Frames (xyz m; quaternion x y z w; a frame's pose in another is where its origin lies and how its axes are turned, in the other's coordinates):
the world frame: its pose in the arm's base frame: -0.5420 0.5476 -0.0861 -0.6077 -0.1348 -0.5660 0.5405
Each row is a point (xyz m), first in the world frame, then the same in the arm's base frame.
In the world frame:
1: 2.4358 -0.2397 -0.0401
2: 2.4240 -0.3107 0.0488
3: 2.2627 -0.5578 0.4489
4: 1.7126 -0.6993 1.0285
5: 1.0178 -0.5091 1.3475
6: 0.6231 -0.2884 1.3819
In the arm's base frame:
1: 0.0369 -0.4852 2.0564
2: 0.0262 -0.3810 2.1024
3: -0.0006 0.1089 2.1826
4: 0.0263 0.8782 1.9258
5: 0.1224 1.3756 1.3224
6: 0.1848 1.4966 0.8898

